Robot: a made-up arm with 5 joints. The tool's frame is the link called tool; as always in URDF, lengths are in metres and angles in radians.
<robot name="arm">
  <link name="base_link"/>
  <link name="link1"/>
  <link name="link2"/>
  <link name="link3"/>
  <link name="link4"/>
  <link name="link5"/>
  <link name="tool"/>
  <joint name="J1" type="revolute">
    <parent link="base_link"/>
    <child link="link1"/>
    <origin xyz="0.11 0.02 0.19" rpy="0 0 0"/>
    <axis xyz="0 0 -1"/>
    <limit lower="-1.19" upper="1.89"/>
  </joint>
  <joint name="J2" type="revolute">
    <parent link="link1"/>
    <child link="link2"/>
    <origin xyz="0.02 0 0.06" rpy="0 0 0"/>
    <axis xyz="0 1 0"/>
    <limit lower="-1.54" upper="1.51"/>
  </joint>
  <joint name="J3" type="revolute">
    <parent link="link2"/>
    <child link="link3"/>
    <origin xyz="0.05 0 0.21" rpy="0 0 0"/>
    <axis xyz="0 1 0"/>
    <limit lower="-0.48" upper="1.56"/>
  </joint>
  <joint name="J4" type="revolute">
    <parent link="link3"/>
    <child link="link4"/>
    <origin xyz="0.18 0.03 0.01" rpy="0 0 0"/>
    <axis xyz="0 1 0"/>
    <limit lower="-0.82" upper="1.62"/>
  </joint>
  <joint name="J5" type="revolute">
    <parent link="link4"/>
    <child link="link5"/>
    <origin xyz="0.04 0.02 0.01" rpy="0 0 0"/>
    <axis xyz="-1 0 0"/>
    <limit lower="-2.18" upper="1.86"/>
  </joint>
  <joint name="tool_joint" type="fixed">
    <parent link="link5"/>
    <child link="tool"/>
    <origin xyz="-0.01 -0.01 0.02" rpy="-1.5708 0 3.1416"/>
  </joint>
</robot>
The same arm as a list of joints. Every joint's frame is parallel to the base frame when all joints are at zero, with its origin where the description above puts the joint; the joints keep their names.
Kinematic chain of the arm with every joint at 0, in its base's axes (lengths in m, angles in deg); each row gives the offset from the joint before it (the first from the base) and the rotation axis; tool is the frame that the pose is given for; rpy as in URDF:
J1: xyz 0.11 0.02 0.19 axis -z
J2: xyz 0.02 0 0.06 axis +y
J3: xyz 0.05 0 0.21 axis +y
J4: xyz 0.18 0.03 0.01 axis +y
J5: xyz 0.04 0.02 0.01 axis -x
tool: xyz -0.01 -0.01 0.02 rpy -90 0 -180
Joint limits (deg, base to tool): -68.18..108.29 -88.24..86.52 -27.5..89.38 -46.98..92.82 -124.9..106.57

